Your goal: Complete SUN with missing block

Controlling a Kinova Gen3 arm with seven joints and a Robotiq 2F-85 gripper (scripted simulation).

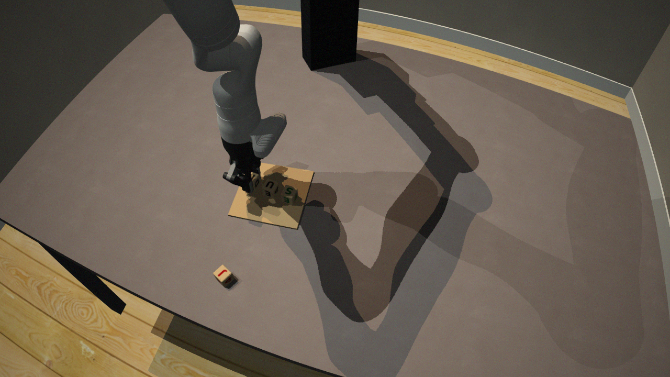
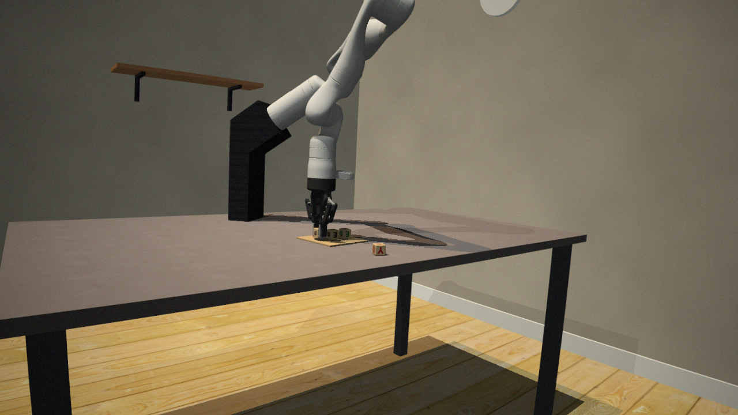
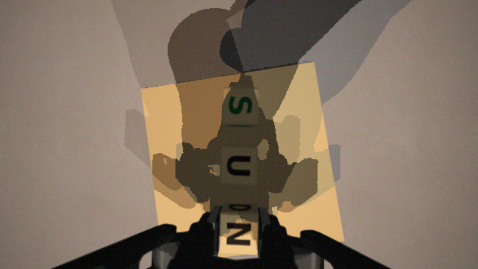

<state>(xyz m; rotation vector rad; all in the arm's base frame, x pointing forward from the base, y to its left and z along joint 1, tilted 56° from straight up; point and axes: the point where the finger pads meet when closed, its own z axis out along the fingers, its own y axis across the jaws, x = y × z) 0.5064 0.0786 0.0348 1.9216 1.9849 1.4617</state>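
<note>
Now: hand 1 cm above the N block. From my hand the other things lie so: U block (4 cm to the left, 1 cm below, 1 cm behind); S block (8 cm to the left, 3 cm behind, 1 cm below); mat (4 cm to the left, 3 cm below, 1 cm behind).
</note>
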